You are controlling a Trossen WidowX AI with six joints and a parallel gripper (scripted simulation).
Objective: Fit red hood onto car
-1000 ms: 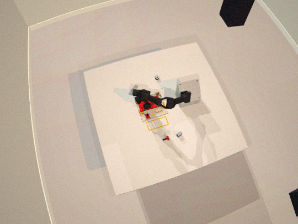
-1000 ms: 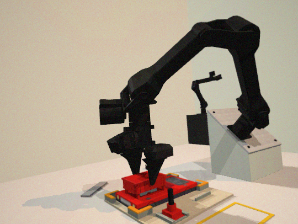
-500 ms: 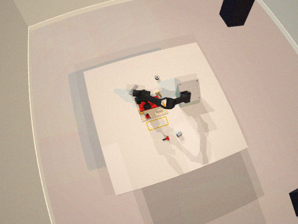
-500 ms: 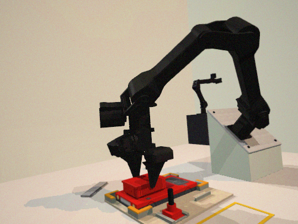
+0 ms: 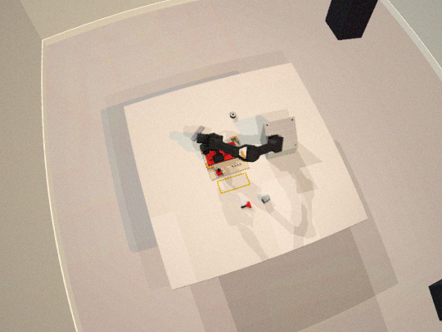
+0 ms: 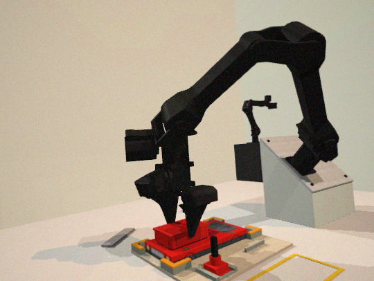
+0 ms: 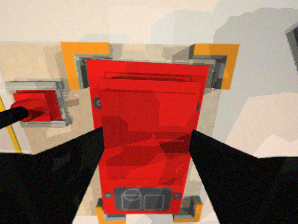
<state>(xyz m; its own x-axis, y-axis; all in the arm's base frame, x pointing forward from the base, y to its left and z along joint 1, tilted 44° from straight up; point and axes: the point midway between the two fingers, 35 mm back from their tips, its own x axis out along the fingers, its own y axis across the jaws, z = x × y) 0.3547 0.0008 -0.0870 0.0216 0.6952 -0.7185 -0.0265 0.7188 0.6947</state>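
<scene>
Right now my gripper tip is right at the red hood. From my gripper tip the other things lie so: grey flat bar (19 cm to the right, 6 cm ahead, 4 cm below); dark ring (25 cm to the right, 20 cm behind, 3 cm below); grey engine block (2 cm below, 1 cm to the left).
</scene>
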